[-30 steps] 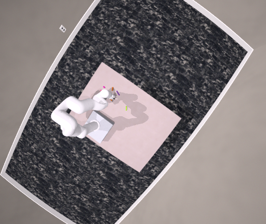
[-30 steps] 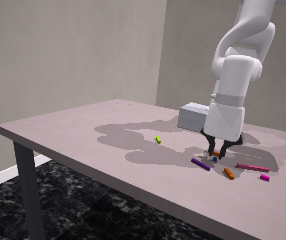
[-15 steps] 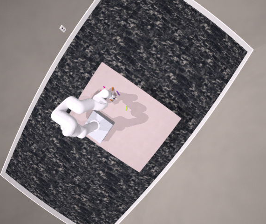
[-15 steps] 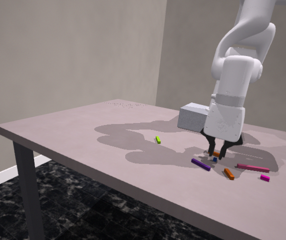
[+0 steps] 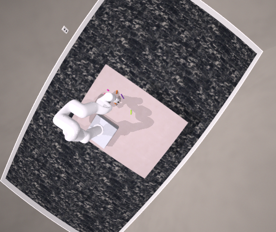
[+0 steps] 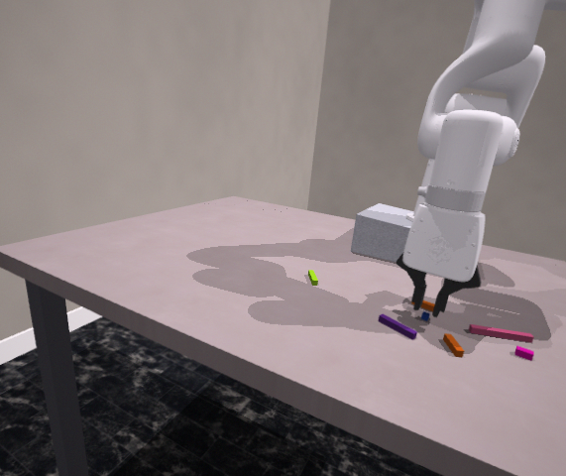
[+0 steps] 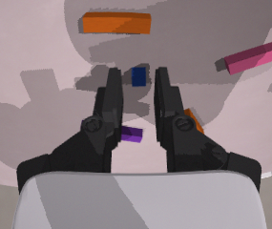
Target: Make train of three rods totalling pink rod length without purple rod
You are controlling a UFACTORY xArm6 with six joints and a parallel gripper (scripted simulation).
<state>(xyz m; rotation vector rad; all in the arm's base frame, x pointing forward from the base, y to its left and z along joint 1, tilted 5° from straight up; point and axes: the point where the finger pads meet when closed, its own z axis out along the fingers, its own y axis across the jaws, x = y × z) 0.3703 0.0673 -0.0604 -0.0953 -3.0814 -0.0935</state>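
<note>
The blue rod lies 3 cm below my hand. From my hand the other things lie so: magenta rod: 14 cm to the left, 3 cm below, 2 cm ahead; purple rod: 7 cm ahead, 3 cm to the right, 3 cm below; pink rod: 11 cm to the left, 3 cm below, 2 cm behind.
</note>
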